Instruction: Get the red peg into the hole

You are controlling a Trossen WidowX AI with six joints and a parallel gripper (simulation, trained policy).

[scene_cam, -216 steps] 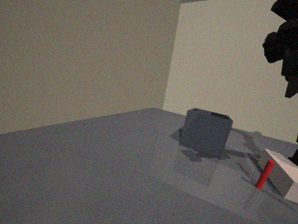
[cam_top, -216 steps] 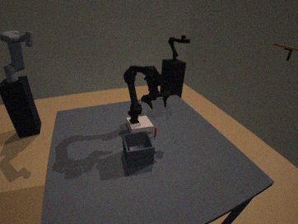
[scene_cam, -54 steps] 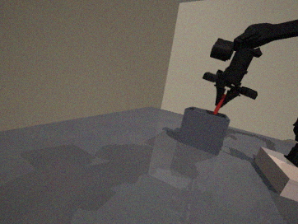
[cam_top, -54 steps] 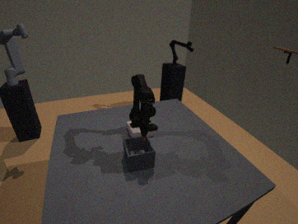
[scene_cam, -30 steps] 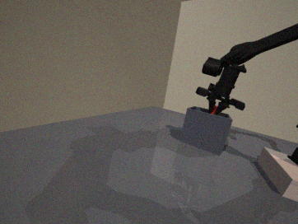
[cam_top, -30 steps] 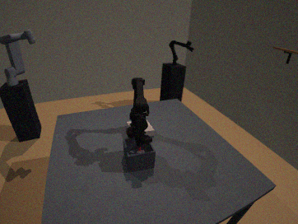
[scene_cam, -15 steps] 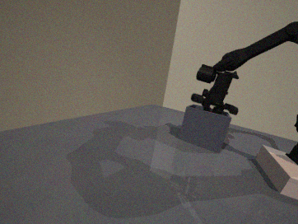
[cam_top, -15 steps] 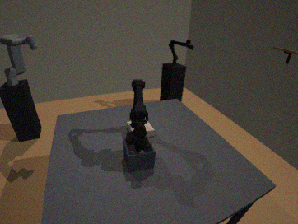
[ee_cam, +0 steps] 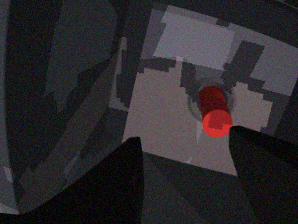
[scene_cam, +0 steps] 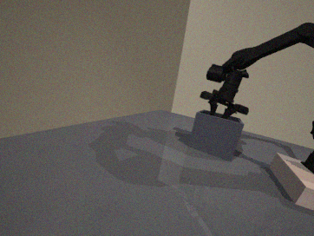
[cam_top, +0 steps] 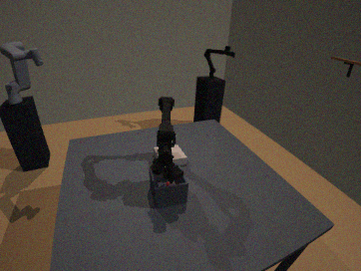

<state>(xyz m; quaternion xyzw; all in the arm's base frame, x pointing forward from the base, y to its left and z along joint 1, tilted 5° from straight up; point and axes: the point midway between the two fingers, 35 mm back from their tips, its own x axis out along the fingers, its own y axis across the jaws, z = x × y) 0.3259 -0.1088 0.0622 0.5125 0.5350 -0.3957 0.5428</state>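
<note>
Now: the red peg 6 cm below my gripper tip and 1 cm behind it. Also, from my gripper tip: light plate (6 cm below, 1 cm behind).
</note>
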